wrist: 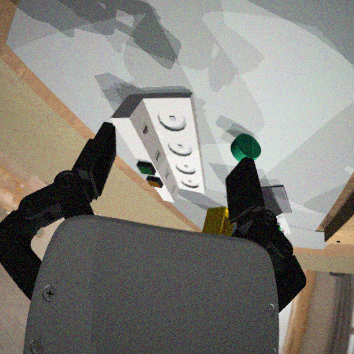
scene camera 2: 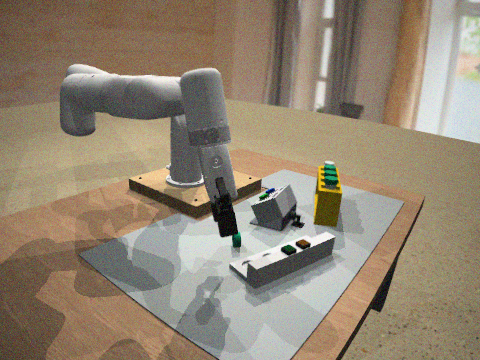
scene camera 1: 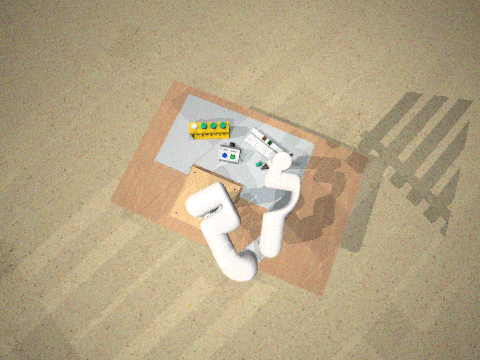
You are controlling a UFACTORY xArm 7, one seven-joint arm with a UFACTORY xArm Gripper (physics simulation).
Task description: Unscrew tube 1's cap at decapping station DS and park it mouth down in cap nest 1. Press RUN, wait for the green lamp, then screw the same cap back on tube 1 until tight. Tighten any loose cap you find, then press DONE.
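Frame: origin at the arm's base, x down, y right, z back, level; centimetres.
Where they show: gripper, fingertip midpoint: (wrist: pixel 177 152) (scene camera 2: pixel 225 227); arm's base, origin of the base link: (scene camera 2: pixel 186 180).
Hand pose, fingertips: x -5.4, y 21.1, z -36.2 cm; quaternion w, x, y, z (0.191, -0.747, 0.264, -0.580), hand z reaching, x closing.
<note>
Things, the pixels of their top centre, and the offset from my fingertips. "*": a spot on its surface instead.
- loose green cap, middle of its top: (wrist: pixel 244 159) (scene camera 2: pixel 236 232) (scene camera 1: pixel 259 163) dy -7.5, dx +5.3, dz +3.4 cm
- yellow rack, middle of its top: (scene camera 2: pixel 329 175) (wrist: pixel 233 256) (scene camera 1: pixel 208 126) dy -41.2, dx -1.6, dz -0.9 cm
- button box, middle of its top: (scene camera 2: pixel 276 189) (scene camera 1: pixel 229 151) dy -25.1, dx +0.3, dz +6.0 cm
- small black fixture, surface spot: (scene camera 2: pixel 298 220) (scene camera 1: pixel 232 144) * dy -26.6, dx +7.3, dz -0.7 cm
My gripper (scene camera 2: pixel 228 231) (wrist: pixel 177 152) is open and empty, above the mat beside the nest strip; in scene camera 1 the arm mostly hides it. A loose green cap (scene camera 1: pixel 258 164) (scene camera 2: pixel 236 240) (wrist: pixel 245 146) is close by one fingertip, outside the finger gap; it seems to rest on its side on the mat. The white nest strip (scene camera 1: pixel 258 146) (scene camera 2: pixel 295 263) (wrist: pixel 193 107) shows four round nests without caps in the wrist view. The yellow rack (scene camera 1: pixel 226 132) (scene camera 2: pixel 327 207) (wrist: pixel 216 221) holds several tubes, one white-capped and three green-capped. The button box (scene camera 1: pixel 229 161) (scene camera 2: pixel 274 210) has blue and green buttons.
A small black fixture (scene camera 1: pixel 232 144) (scene camera 2: pixel 298 220) is beside the button box; I cannot tell whether it is station DS. Green (scene camera 2: pixel 288 249) (wrist: pixel 145 167) and brown (scene camera 2: pixel 303 243) (wrist: pixel 154 181) tiles sit on the strip's raised back. The wooden base (scene camera 1: pixel 192 185) (scene camera 2: pixel 150 192) stands behind the mat.
</note>
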